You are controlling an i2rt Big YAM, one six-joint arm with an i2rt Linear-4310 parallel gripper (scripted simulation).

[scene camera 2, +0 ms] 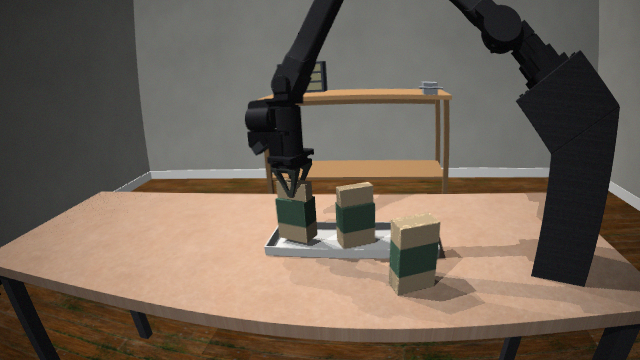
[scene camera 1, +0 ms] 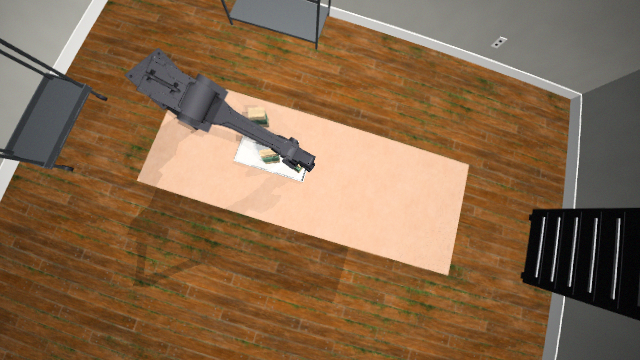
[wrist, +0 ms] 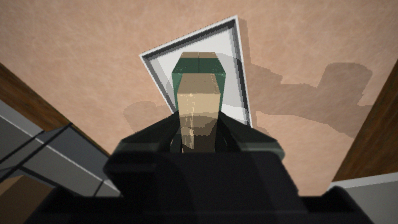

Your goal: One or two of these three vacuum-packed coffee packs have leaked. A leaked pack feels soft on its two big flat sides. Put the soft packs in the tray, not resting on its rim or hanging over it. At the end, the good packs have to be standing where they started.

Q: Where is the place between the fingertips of the gripper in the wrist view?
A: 198,112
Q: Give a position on a white tray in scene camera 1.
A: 248,153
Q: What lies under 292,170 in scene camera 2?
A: The gripper.
